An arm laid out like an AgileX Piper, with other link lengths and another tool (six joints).
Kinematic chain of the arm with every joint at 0, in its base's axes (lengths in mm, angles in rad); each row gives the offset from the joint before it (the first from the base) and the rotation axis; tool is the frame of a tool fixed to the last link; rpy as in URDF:
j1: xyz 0 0 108.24 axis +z
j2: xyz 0 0 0 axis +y
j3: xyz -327.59 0 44.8 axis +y
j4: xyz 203.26 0 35.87 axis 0.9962 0 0.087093
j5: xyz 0 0 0 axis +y
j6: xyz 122.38 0 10.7 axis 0.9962 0 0.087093
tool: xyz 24.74 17 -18.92 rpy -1.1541 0.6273 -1.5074
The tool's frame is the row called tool.
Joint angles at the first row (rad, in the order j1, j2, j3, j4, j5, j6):
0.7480 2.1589 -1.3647 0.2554 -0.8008 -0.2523
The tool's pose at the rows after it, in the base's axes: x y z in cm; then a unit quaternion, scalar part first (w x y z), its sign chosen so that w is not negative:
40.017 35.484 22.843 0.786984 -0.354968 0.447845 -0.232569
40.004 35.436 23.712 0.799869 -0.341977 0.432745 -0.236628
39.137 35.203 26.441 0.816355 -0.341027 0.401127 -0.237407
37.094 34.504 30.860 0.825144 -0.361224 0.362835 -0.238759
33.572 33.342 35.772 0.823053 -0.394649 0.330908 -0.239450
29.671 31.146 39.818 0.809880 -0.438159 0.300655 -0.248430
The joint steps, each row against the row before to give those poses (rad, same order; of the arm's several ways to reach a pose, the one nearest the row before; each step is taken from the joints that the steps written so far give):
0.0000 0.0000 0.0000 0.0017 -0.0221 0.0000
0.0000 -0.0046 0.0000 -0.0106 -0.0422 -0.0013
0.0000 -0.0542 0.0045 -0.0463 0.0015 -0.0114
0.0046 -0.1147 0.0024 -0.0602 0.0962 -0.0358
0.0257 -0.1541 0.0000 -0.0294 0.1749 -0.0621
0.0246 -0.1599 0.0000 -0.0072 0.2101 -0.0931

